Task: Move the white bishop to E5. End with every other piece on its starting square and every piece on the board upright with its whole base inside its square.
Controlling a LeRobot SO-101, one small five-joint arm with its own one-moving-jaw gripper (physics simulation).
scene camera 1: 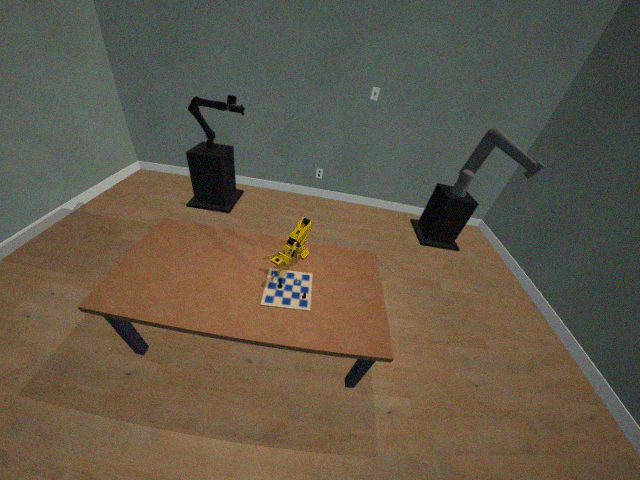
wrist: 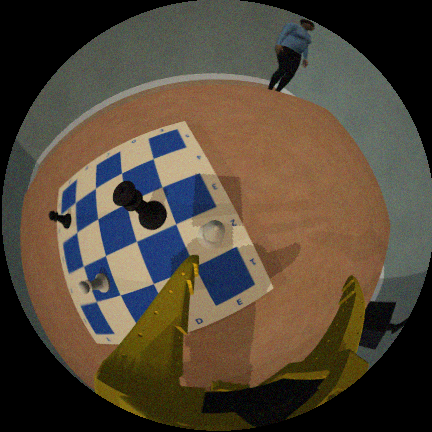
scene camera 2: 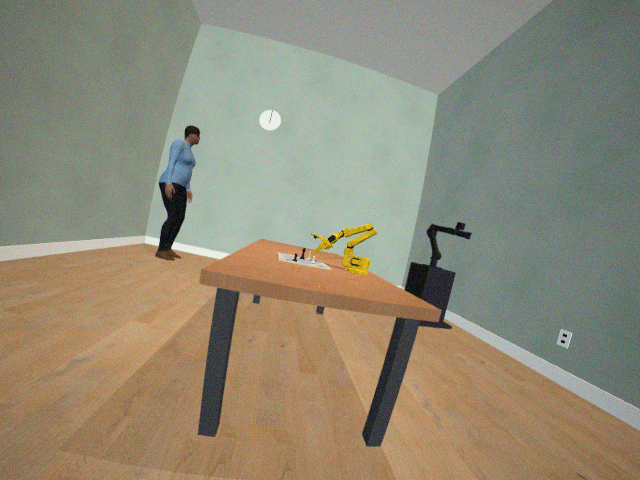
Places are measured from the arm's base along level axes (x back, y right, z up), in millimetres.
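Pixels of known places: end effector, tool point: (scene camera 1: 277, 273) (wrist: 198, 262) (scene camera 2: 313, 252); arm's base, origin of the base link: (scene camera 1: 298, 256) (scene camera 2: 351, 271).
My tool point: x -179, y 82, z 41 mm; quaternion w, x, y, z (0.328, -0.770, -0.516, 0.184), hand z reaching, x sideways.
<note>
For each thing: its top centre in the pictures, then the offset to it from my tool point. Level surfaces: height alone.
- white bishop, middle of its top: (wrist: 216, 227) (scene camera 1: 273, 273) (scene camera 2: 310, 250) dy +15, dx -13, dz +9 mm
- board, middle of its top: (wrist: 114, 229) (scene camera 2: 302, 260) (scene camera 1: 288, 287) dy -66, dx -50, dz -35 mm
- tall black piece, middle of its top: (wrist: 117, 187) (scene camera 2: 304, 247) (scene camera 1: 280, 279) dy -25, dx -48, dz +18 mm
- small white piece, middle of its top: (wrist: 79, 288) (scene camera 2: 314, 255) dy -98, dx -7, dz -3 mm
- small black piece, middle of its top: (wrist: 48, 213) (scene camera 2: 296, 253) (scene camera 1: 304, 292) dy -144, dx -88, dz -3 mm
- wooden table, its level: dz -41 mm
The white bishop (scene camera 1: 272, 276) (scene camera 2: 309, 254) (wrist: 212, 232) stands on what looks like E2, seen from nearly above in the wrist view. The board (scene camera 1: 285, 301) (wrist: 172, 169) has a blue E5 square at its far right corner in the wrist view. My gripper (scene camera 1: 273, 265) (scene camera 2: 313, 243) (wrist: 272, 267) is open and empty above the E1 side, with a wide V gap; the bishop lies beyond the left jaw's tip. A tall black piece (scene camera 1: 280, 283) (scene camera 2: 303, 253) (wrist: 151, 214) stands on D3. A small white piece (scene camera 2: 313, 259) (wrist: 100, 283) stands on B2, a small black piece (scene camera 1: 303, 295) (scene camera 2: 295, 257) (wrist: 64, 219) on A4.
The wooden table (scene camera 1: 196, 289) (scene camera 2: 289, 279) carries the board and my yellow arm. A black arm on a pedestal (scene camera 1: 212, 175) (scene camera 2: 431, 289) and a grey arm on another pedestal (scene camera 1: 447, 214) stand away from the table. A person (scene camera 2: 178, 175) (wrist: 292, 47) stands beyond the table.
</note>
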